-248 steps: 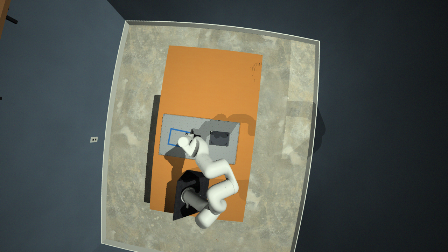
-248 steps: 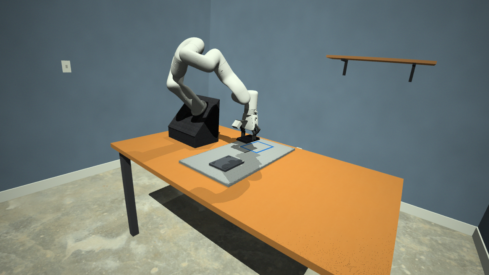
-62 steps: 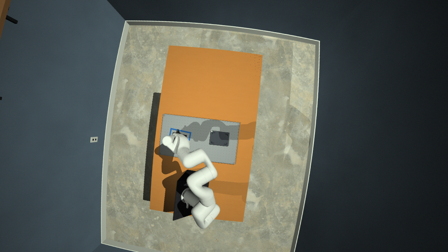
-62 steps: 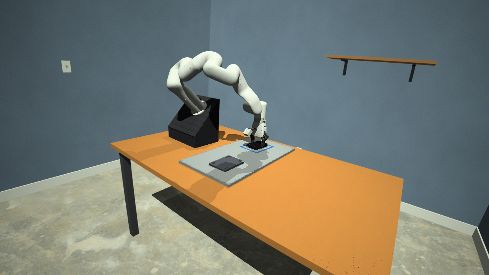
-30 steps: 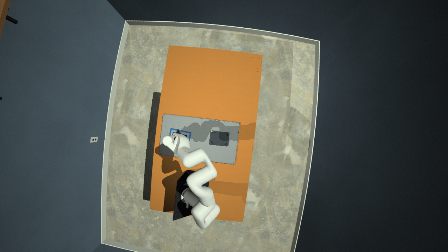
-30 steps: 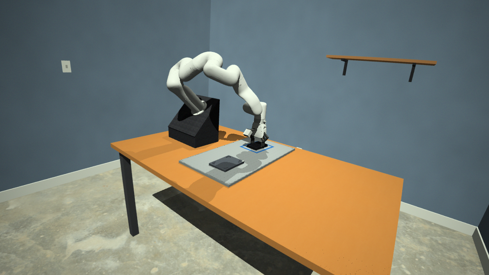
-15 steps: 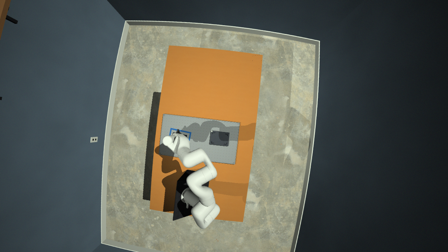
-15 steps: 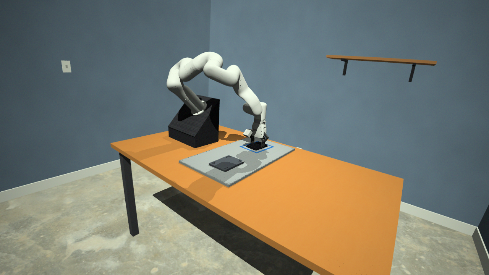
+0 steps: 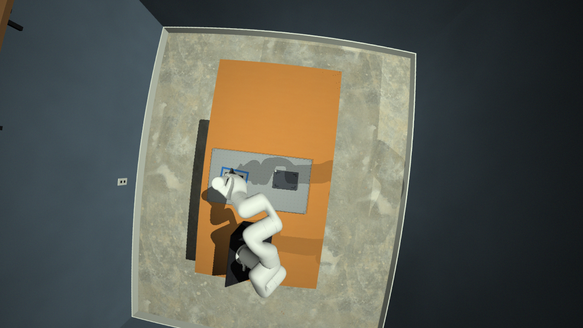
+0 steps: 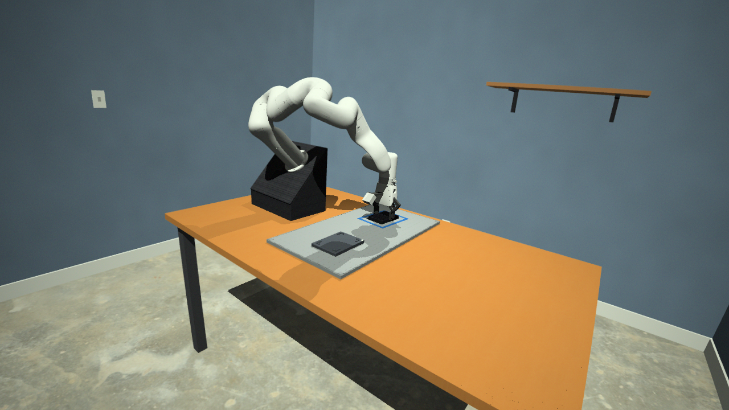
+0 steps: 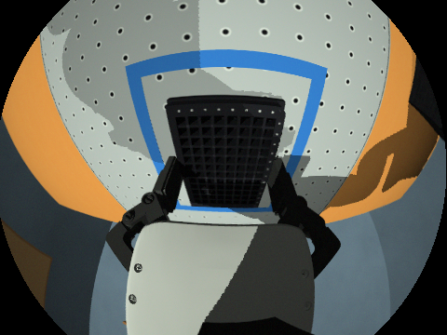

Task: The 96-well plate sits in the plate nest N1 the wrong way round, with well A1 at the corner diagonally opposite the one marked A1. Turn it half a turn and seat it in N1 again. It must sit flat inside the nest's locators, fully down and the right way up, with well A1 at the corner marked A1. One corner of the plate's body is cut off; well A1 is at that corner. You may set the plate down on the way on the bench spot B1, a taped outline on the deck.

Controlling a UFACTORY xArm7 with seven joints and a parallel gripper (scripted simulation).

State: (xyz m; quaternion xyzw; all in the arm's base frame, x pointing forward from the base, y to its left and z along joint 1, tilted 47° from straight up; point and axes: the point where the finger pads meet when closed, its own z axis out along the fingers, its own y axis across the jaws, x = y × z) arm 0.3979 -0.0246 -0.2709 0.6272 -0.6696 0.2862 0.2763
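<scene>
The black 96-well plate is 1 cm below my hand. The rest, counted from my hand: dark plate nest N1: 36 cm to the right, 5 cm ahead, 1 cm below; then white A1 mark: 28 cm to the right, 10 cm ahead, 1 cm below.
</scene>
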